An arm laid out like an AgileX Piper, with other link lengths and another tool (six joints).
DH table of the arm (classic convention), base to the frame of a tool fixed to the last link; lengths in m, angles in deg. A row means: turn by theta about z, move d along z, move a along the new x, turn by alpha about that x. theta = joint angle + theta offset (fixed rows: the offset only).
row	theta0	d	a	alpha
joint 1	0	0.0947	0	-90
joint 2	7.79	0	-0.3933	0
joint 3	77.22	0	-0.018	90
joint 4	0	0.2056	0	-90
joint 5	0	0	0	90
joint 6	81	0.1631	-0.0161	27.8
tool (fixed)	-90	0.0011	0	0
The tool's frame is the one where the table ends.
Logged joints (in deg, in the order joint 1, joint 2, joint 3, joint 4, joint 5, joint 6), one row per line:
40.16, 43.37, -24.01, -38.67, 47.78, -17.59
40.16, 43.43, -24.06, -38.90, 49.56, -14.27
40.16, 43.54, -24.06, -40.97, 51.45, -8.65
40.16, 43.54, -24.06, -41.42, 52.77, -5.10
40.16, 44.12, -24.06, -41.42, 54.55, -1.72
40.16, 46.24, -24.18, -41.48, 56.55, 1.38
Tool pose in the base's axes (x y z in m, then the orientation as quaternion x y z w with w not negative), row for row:
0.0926, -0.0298, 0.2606, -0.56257, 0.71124, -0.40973, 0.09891
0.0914, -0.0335, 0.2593, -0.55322, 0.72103, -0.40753, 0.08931
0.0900, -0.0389, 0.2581, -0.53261, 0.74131, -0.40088, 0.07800
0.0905, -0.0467, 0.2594, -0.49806, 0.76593, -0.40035, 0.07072
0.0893, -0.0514, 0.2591, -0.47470, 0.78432, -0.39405, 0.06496
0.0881, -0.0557, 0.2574, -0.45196, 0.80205, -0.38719, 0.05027
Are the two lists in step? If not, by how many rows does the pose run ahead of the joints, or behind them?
The pose runs 1 row behind the joints: the pose in row i belongs to the joints in row i - 1.
